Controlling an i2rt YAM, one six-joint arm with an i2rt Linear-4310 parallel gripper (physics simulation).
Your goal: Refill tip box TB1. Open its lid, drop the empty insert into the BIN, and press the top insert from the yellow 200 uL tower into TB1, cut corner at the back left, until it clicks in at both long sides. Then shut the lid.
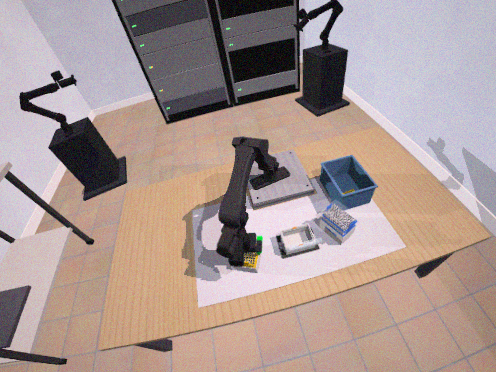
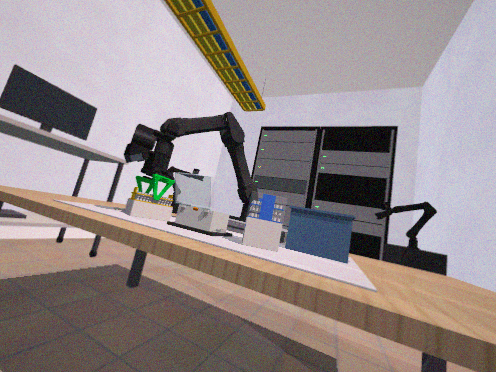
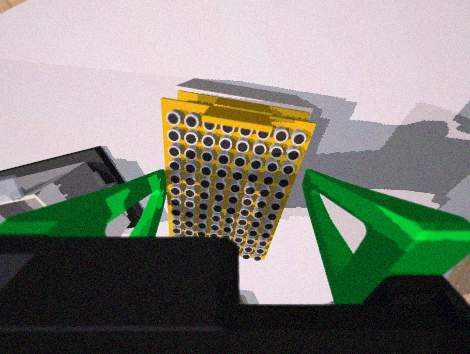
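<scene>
My gripper (image 1: 251, 251) (image 2: 149, 194) (image 3: 235, 177) is open, its green fingers on either side of the top yellow insert (image 3: 225, 182) of the yellow 200 uL tower (image 1: 250, 262) (image 2: 149, 210), with a gap at each finger. The insert is full of tips and sits on the tower. Tip box TB1 (image 1: 300, 247) (image 2: 200, 219) stands beside the tower on a black base. Its clear lid (image 2: 194, 190) is open and upright, and its inside looks pale without a yellow insert. A yellow piece (image 1: 349, 192) lies inside the blue BIN (image 1: 361, 197) (image 2: 319, 235).
A tower with blue inserts (image 1: 340, 220) (image 2: 262, 233) stands between TB1 and the BIN. The grey arm base plate (image 1: 295, 172) is behind TB1. The white mat (image 1: 220, 290) lies under the boxes on the wooden table (image 1: 150, 280).
</scene>
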